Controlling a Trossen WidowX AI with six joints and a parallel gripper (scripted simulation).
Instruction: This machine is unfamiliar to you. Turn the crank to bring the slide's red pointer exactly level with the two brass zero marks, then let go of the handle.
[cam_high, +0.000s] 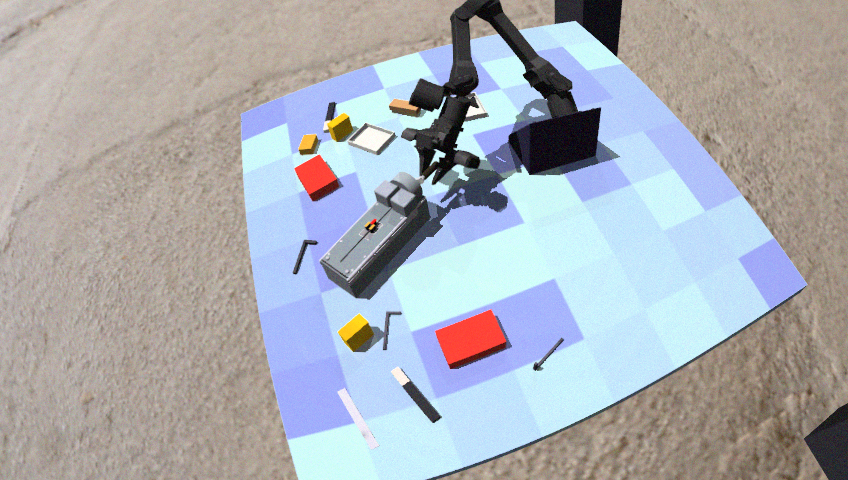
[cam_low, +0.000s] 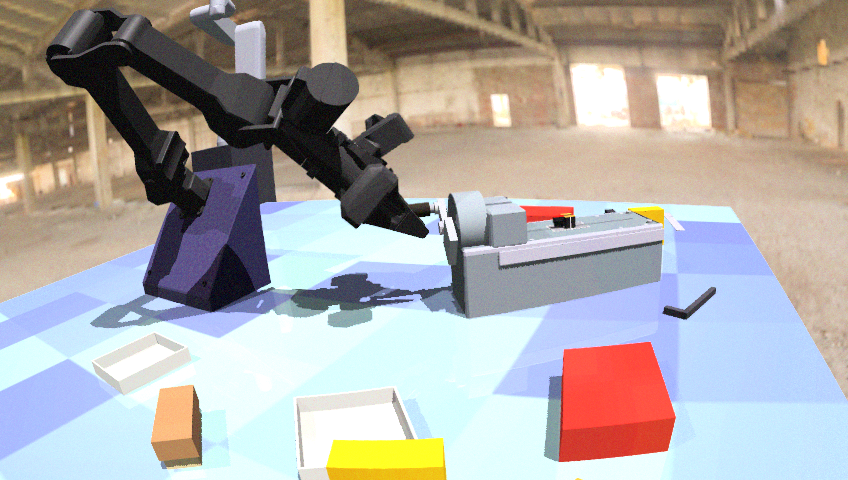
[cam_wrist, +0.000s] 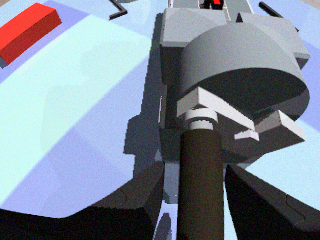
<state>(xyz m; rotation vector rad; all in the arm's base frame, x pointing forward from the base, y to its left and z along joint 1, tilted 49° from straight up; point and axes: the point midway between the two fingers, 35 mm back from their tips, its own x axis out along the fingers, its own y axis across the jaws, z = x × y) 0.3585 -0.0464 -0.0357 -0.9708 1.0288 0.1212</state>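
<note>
Right now the dark crank handle is 2 cm behind my gripper tip, 1 cm to the right of it and 2 cm above it. The rest, counted from my gripper tip: red pointer: 14 cm ahead, 6 cm to the left; then tan block: 7 cm behind, 36 cm to the right, 7 cm below.
</note>
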